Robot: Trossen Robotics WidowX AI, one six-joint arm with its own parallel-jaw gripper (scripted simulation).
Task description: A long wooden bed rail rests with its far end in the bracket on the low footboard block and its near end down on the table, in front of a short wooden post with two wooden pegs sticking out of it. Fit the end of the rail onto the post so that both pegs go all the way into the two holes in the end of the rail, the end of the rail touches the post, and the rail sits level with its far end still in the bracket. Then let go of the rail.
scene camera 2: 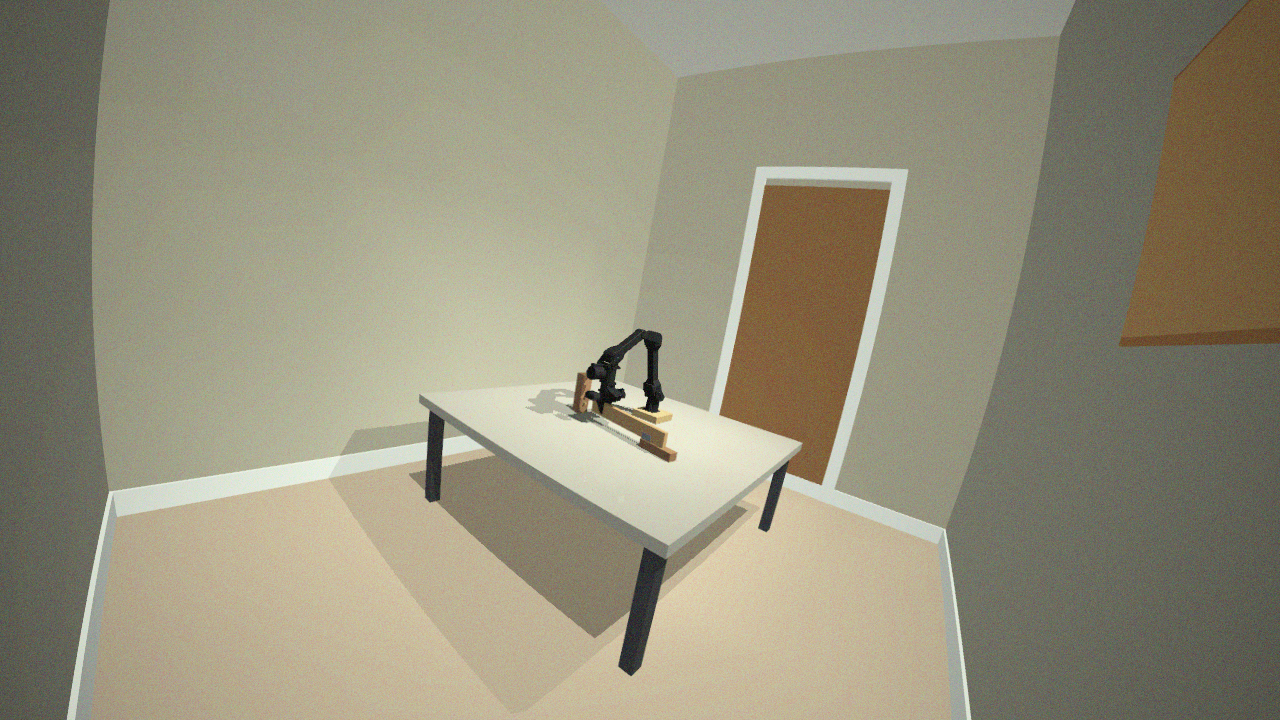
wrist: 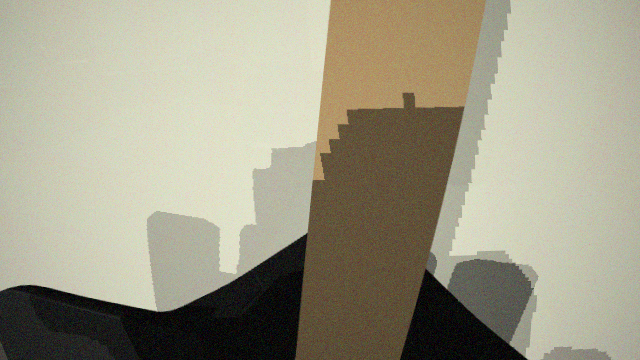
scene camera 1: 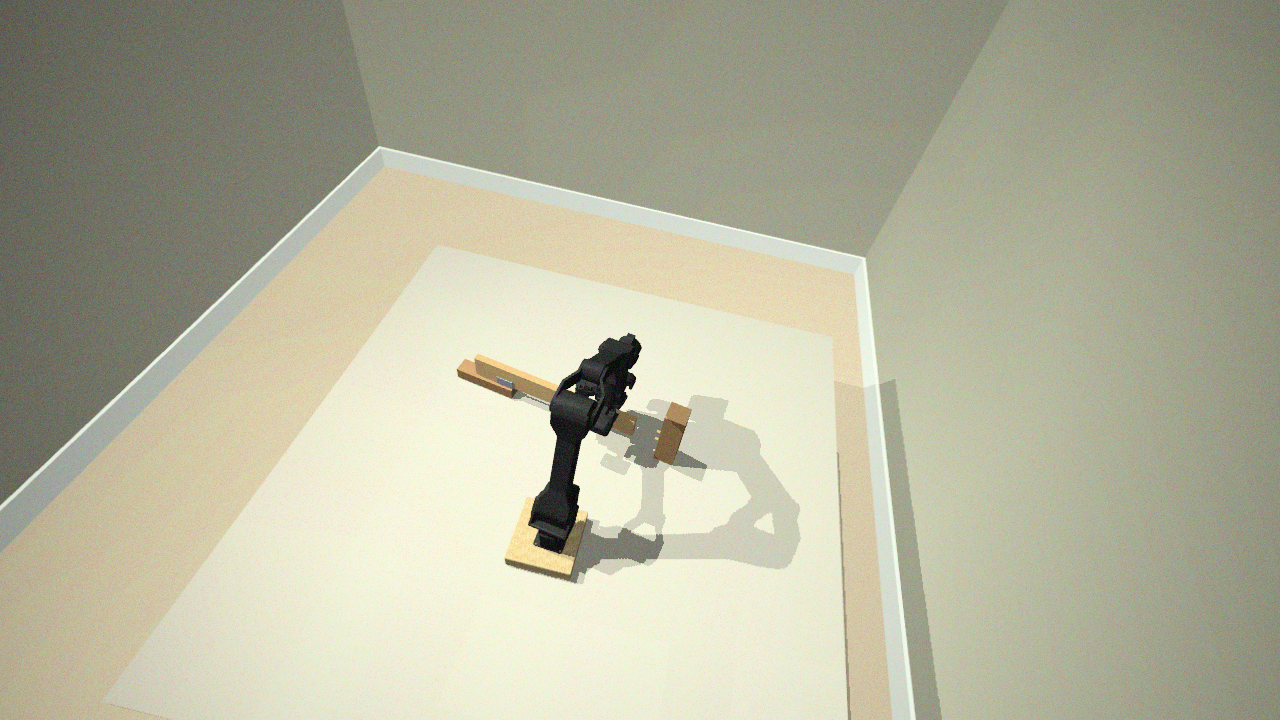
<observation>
In view: the gripper point(scene camera 1: 607, 420), a wooden bed rail point(scene camera 1: 522, 381) and a short wooden post point(scene camera 1: 676, 419).
The wooden bed rail also shows in scene camera 2 point(scene camera 2: 630, 423) and in the wrist view point(wrist: 394, 88). The gripper is seen too in the wrist view point(wrist: 352, 249). The short wooden post also shows in scene camera 2 point(scene camera 2: 580, 404).
</observation>
